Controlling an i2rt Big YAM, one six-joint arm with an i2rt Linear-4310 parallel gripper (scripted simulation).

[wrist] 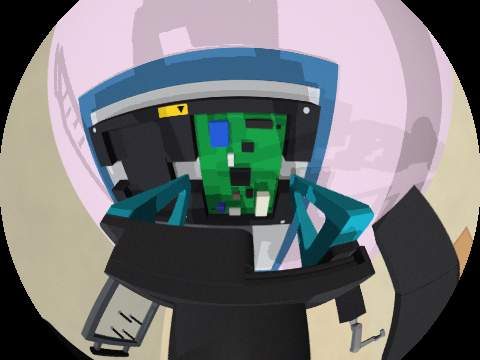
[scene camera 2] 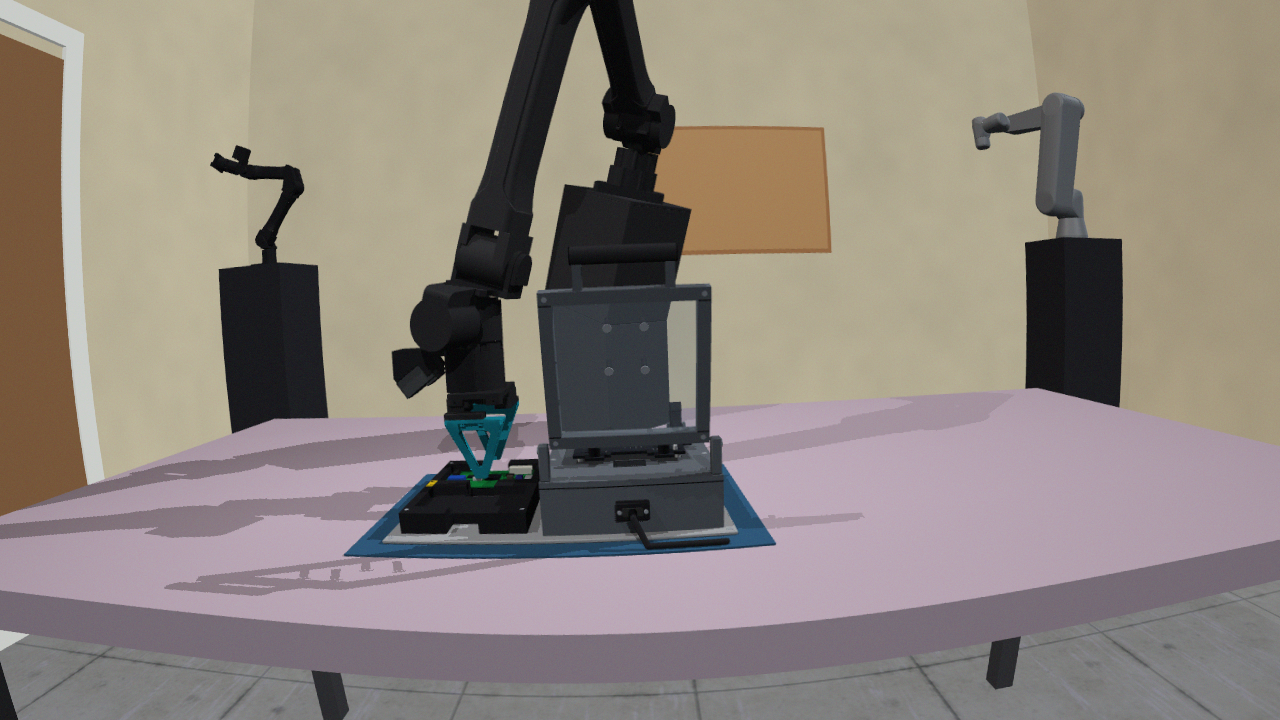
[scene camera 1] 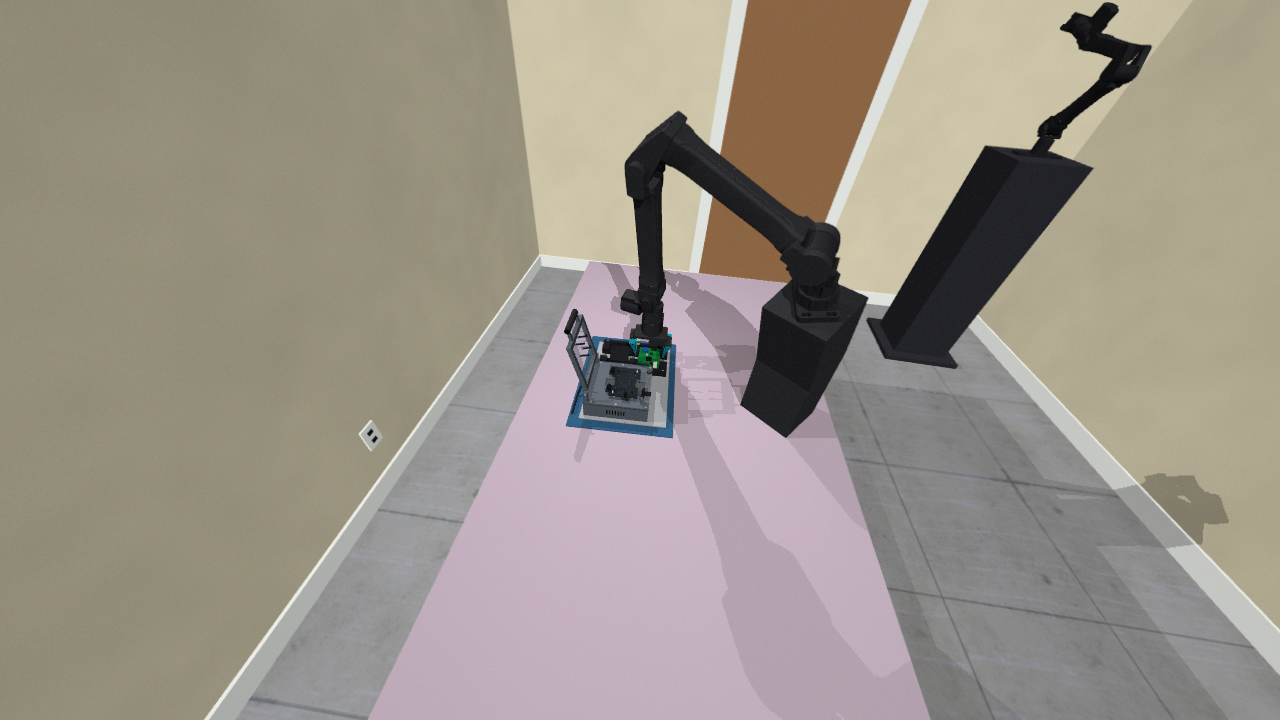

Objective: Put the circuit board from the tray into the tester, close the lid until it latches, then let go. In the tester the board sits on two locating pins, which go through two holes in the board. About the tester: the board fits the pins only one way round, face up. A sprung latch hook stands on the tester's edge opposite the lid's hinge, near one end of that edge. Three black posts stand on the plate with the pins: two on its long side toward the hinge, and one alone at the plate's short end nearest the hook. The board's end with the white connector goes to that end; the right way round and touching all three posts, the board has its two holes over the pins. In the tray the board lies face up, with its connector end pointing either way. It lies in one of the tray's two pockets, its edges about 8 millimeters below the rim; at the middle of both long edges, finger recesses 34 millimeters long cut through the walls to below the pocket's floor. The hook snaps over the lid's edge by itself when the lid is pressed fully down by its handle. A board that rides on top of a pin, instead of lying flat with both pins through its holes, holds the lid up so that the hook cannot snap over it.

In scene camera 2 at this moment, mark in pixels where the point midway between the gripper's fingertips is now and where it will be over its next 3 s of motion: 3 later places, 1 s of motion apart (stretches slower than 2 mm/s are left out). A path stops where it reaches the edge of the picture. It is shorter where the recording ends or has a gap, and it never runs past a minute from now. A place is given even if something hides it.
The gripper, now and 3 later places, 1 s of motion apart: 488,468; 490,479; 490,477; 488,461
